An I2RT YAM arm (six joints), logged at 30 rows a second.
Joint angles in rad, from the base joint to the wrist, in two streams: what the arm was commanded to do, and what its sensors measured. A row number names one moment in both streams.
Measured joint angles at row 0: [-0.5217 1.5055 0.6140 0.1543 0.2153 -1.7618]
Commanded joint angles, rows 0 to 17: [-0.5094 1.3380 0.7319 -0.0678 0.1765 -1.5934]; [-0.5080 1.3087 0.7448 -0.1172 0.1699 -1.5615]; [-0.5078 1.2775 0.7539 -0.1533 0.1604 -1.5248]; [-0.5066 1.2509 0.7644 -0.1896 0.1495 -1.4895]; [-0.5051 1.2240 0.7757 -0.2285 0.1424 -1.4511]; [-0.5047 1.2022 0.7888 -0.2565 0.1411 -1.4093]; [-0.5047 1.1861 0.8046 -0.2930 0.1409 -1.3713]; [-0.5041 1.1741 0.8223 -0.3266 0.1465 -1.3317]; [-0.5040 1.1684 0.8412 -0.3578 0.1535 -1.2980]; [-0.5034 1.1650 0.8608 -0.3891 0.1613 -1.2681]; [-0.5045 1.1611 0.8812 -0.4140 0.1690 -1.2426]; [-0.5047 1.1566 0.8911 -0.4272 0.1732 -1.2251]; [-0.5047 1.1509 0.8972 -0.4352 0.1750 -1.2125]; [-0.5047 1.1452 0.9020 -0.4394 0.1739 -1.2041]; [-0.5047 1.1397 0.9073 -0.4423 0.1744 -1.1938]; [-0.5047 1.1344 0.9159 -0.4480 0.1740 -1.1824]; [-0.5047 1.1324 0.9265 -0.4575 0.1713 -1.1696]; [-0.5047 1.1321 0.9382 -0.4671 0.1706 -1.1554]
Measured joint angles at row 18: [-0.5091 1.1645 0.8688 -0.4061 0.1776 -1.2572]
